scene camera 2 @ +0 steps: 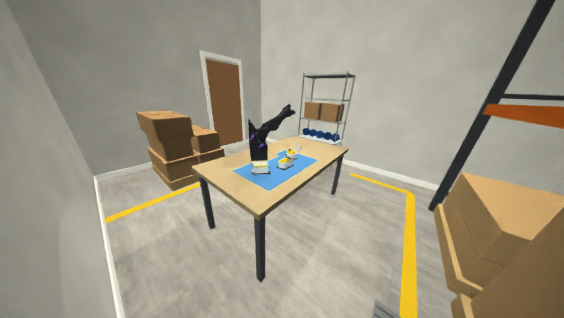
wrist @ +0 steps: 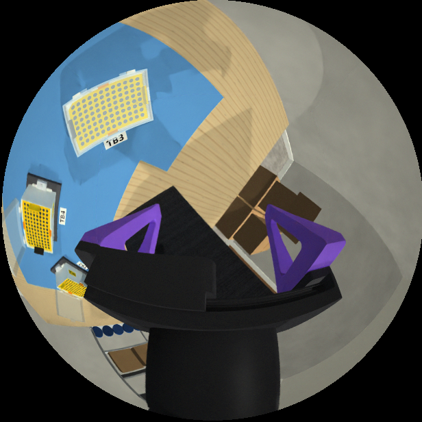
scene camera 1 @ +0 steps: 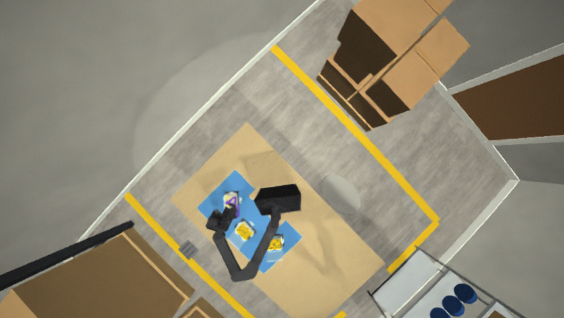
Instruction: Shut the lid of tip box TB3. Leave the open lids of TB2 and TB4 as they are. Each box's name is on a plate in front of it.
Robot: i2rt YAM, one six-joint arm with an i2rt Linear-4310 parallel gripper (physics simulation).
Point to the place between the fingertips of my gripper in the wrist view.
At 212,209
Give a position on a clear lid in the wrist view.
At 102,112
